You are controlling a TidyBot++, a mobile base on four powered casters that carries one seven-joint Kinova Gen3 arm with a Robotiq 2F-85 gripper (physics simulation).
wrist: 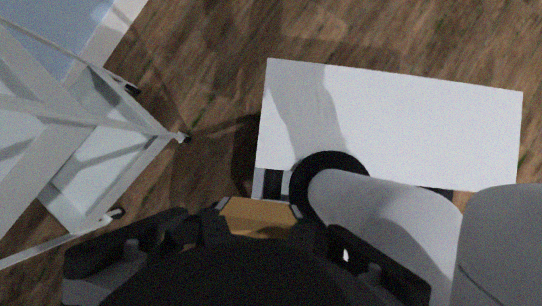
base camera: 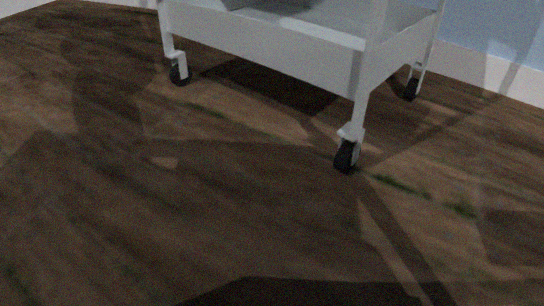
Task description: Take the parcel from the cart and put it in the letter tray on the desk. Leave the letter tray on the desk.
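Where they show: gripper, fingertip midpoint: (wrist: 258, 211); arm's base at its link origin: (wrist: 331, 192).
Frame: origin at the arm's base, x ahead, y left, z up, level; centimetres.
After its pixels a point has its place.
Observation:
The parcel (wrist: 259, 215) @[z 20.9, x 12.4, y -1.6 cm] is an orange-brown box at the lower middle of the wrist view. My gripper (wrist: 258, 211) @[z 16.6, x 12.6, y -0.5 cm] is shut on it, with one fingertip at each side. The cart (base camera: 270, 45) @[z -23.0, x 55.3, y 4.0 cm] (wrist: 60, 135) @[z 4.2, x 48.8, y -4.9 cm] is pale grey-white with dark caster wheels. It stands at the top of the base camera view and at the left of the wrist view, apart from the gripper. The desk and the letter tray do not show in either view.
My white-topped base (wrist: 425, 125) @[z -1.4, x -18.0, y -15.2 cm] fills the right of the wrist view, with my arm (wrist: 390, 205) @[z 19.9, x 2.8, y -3.1 cm] rising from it. A blue wall (base camera: 492, 30) @[z -24.8, x 84.6, y -48.5 cm] (wrist: 55, 25) @[z -20.9, x 88.7, y -40.3 cm] with a white baseboard (base camera: 520, 85) @[z -35.7, x 78.1, y -58.1 cm] stands behind the cart. The floor (base camera: 200, 210) @[z -39.7, x 37.4, y 12.1 cm] is brown wood.

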